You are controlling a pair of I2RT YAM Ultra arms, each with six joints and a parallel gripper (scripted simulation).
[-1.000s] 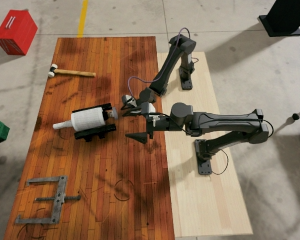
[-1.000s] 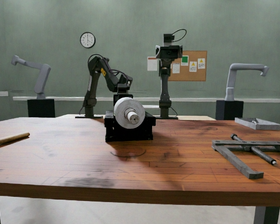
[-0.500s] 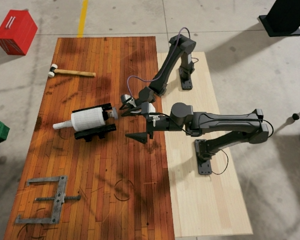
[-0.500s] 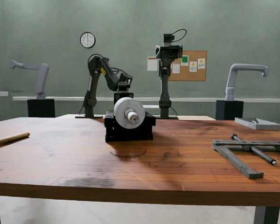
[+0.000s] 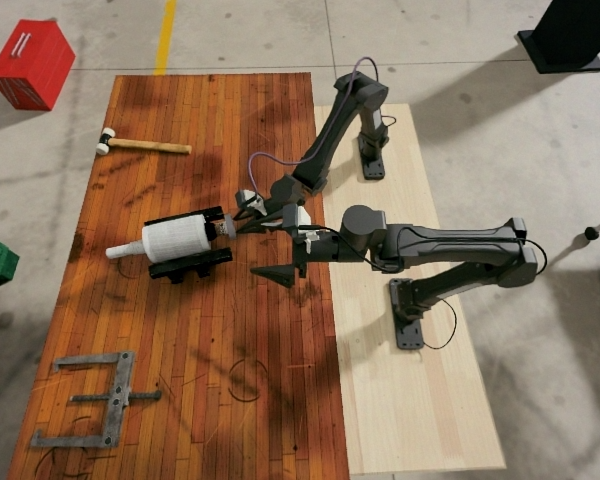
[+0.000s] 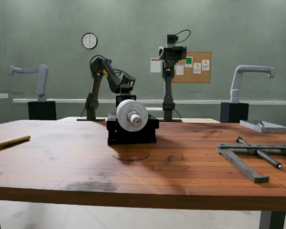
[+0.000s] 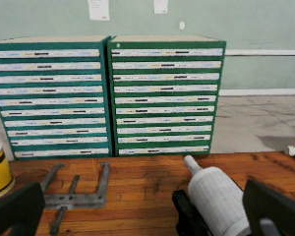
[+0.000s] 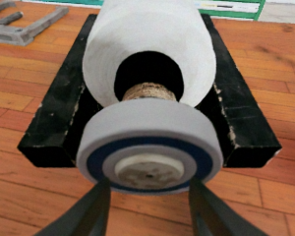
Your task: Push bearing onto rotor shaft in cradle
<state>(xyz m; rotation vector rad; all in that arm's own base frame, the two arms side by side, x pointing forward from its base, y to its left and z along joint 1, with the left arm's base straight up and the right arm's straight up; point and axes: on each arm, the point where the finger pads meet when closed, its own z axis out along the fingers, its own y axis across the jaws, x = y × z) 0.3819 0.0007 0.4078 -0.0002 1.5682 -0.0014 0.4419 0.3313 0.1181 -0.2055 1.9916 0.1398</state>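
The blue-ringed bearing is 2 cm ahead of my right hand. From my right hand the other things lie so: white rotor: 16 cm ahead, 3 cm to the left; then black cradle: 16 cm ahead, 3 cm to the left, 6 cm below.
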